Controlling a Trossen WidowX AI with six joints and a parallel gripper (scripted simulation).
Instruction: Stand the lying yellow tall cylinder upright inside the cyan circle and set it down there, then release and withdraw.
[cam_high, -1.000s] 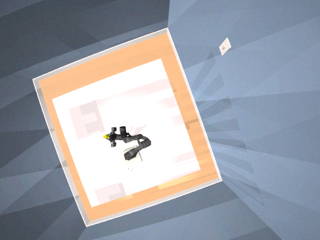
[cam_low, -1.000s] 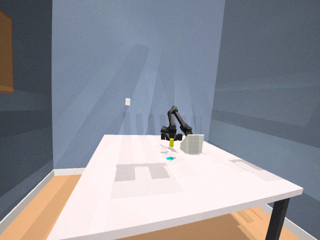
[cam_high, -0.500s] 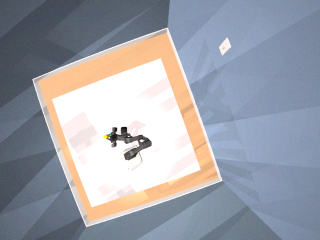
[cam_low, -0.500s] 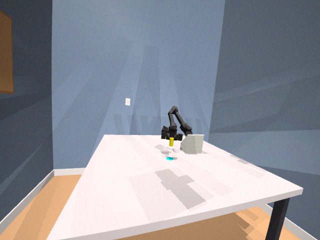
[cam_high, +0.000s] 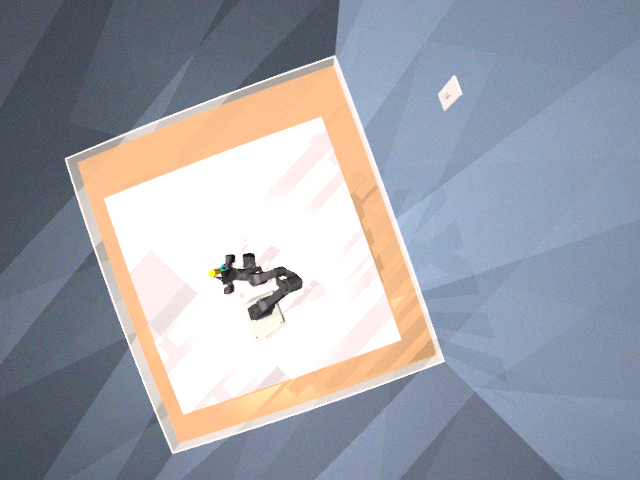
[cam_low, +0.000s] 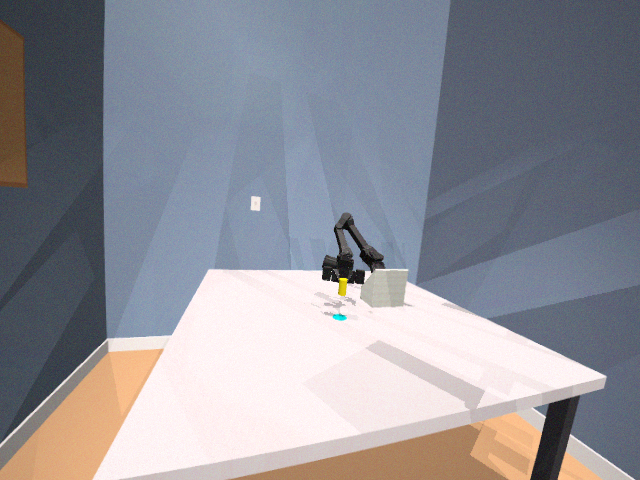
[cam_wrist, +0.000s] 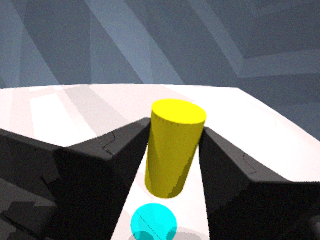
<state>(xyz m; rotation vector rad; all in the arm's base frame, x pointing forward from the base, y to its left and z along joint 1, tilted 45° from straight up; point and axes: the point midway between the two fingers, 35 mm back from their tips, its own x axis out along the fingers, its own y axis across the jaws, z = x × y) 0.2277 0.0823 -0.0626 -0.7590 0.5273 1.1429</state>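
Now: gripper tip 150 mm above the cyan circle. The rest, counted from my gripper tip: yellow tall cylinder (20 mm below).
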